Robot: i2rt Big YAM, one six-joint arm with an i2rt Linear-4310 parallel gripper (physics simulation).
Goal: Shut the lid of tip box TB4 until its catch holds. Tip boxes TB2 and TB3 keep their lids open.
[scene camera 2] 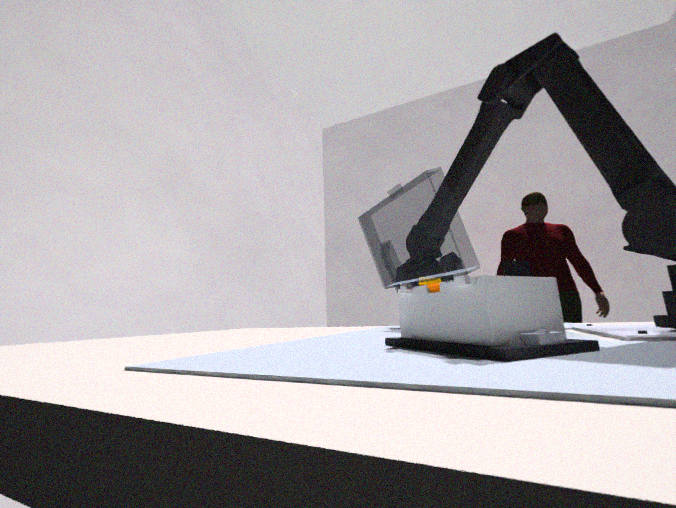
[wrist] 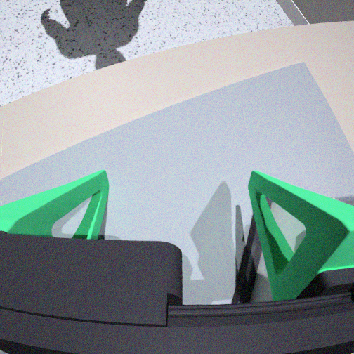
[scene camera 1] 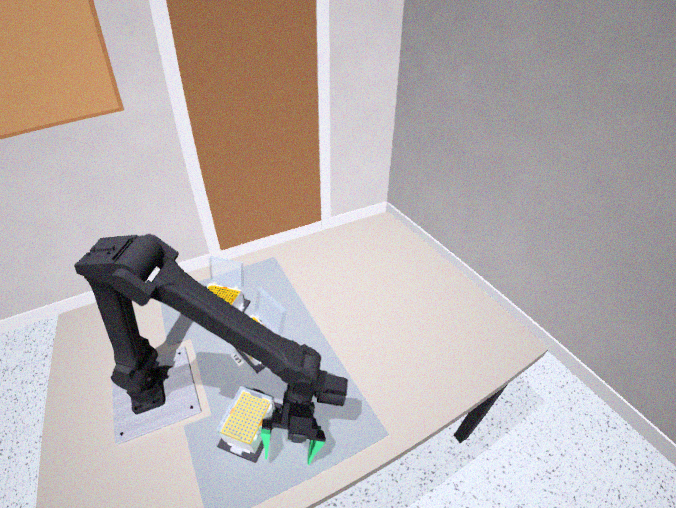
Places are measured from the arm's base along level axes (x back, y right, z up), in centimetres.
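Pixels of known places: gripper, fingertip midpoint: (scene camera 1: pixel 287 461); arm's base at its link origin: (scene camera 1: pixel 148 391).
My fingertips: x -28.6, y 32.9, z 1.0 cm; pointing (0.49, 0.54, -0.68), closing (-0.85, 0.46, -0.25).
Note:
For each thing: its top centre in the pictures, then the offset to it from my fingertips. Level surfaces: height alone.
- Tip box TB4 at its top centre: (scene camera 1: pixel 240 411) dx +5.8, dy -13.1, dz +6.3 cm
- back box at its top centre: (scene camera 2: pixel 465 270) (scene camera 1: pixel 217 292) dx +1.4, dy -54.7, dz +6.0 cm
- middle box at its top centre: (scene camera 1: pixel 251 330) dx -4.1, dy -35.2, dz +6.0 cm
- open-lidded box at its top centre: (scene camera 2: pixel 475 279) dx +2.2, dy -53.8, dz +5.1 cm
- grey-blue mat at its surface level: dz -1.5 cm
- table at its surface level: dz -1.8 cm
Tip box TB4 (scene camera 1: pixel 246 419) stands at the front of the mat, its yellow rack showing pale, as if under a lowered clear lid; whether the catch holds cannot be told. Part of its side (wrist: pixel 262 289) shows beside the right finger in the wrist view. My gripper (scene camera 1: pixel 288 460) (wrist: pixel 178 178) is open and empty, low over the mat at TB4's right side. TB2 and TB3 are the back box (scene camera 1: pixel 224 295) and the middle box (scene camera 1: pixel 255 319), which of them is which I cannot tell; both have raised clear lids. In scene camera 2 an open-lidded box (scene camera 2: pixel 445 314) hides the fingers.
The arm's forearm (scene camera 1: pixel 218 322) crosses above the middle box and partly hides it. The grey-blue mat (scene camera 1: pixel 349 423) (scene camera 2: pixel 245 365) (wrist: pixel 200 120) lies on the table (scene camera 1: pixel 382 305). The metal base plate (scene camera 1: pixel 174 398) is left of TB4. A person (scene camera 2: pixel 541 245) stands beyond the table.

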